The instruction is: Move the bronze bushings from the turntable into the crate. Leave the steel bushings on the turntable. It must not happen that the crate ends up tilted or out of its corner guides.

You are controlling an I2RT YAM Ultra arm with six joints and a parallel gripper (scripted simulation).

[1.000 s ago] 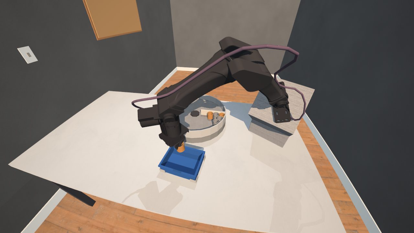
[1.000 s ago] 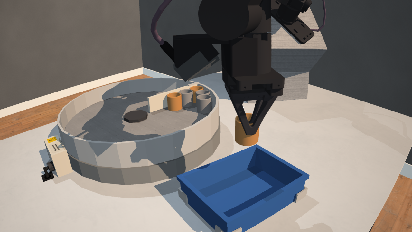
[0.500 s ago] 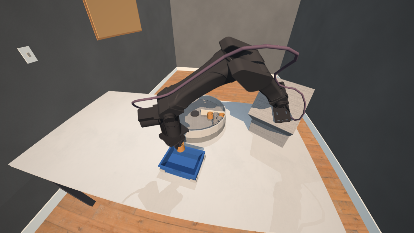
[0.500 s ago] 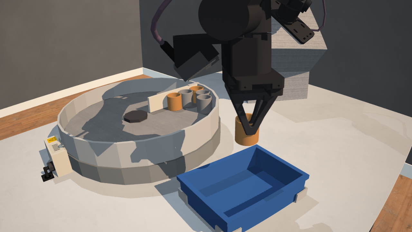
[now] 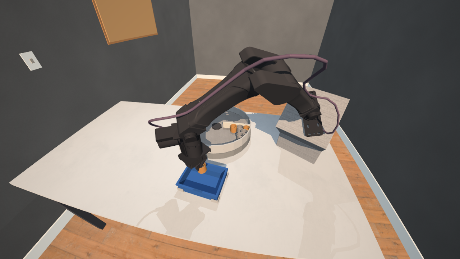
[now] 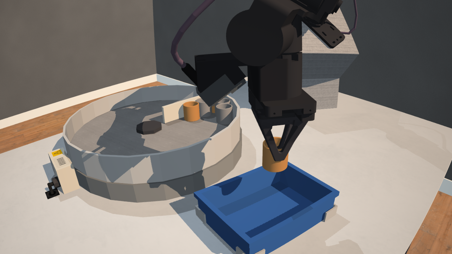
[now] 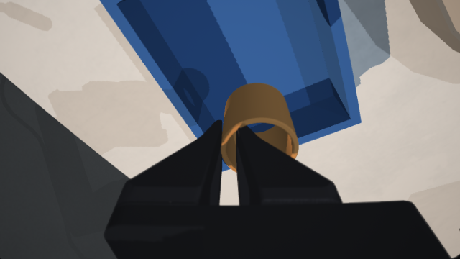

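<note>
Right now my hand is 11 cm above the blue crate and 2 cm to the left of it. From my hand the other things lie so: round turntable 37 cm to the right, 8 cm below, 6 cm ahead.
</note>
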